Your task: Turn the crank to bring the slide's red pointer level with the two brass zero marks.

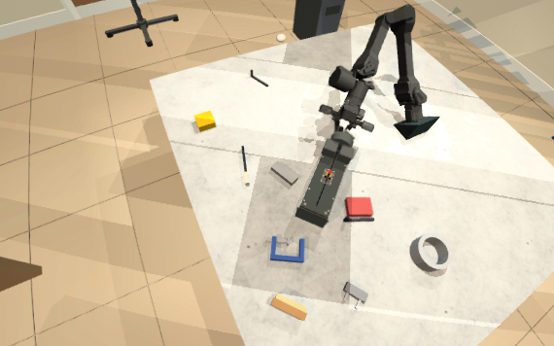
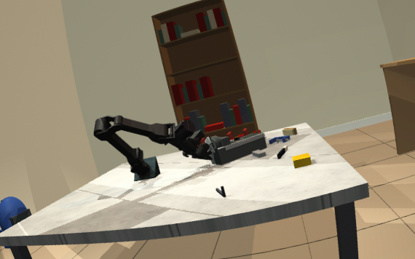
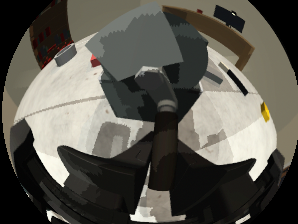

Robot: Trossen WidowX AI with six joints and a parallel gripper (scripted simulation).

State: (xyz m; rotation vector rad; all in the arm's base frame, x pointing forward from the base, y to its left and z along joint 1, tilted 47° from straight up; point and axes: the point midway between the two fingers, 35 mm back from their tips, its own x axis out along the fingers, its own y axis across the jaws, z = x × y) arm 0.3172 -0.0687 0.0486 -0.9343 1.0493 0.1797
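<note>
Now: gripper tip 30 mm below the crank handle, 20 mm past it and 10 mm to the left of it. From my gripper tip the other things lie so: grey block 210 mm ahead, 30 mm below; then red pointer 120 mm ahead, 100 mm to the left, 50 mm above; then red block 220 mm to the left, 80 mm ahead, 20 mm below.
</note>
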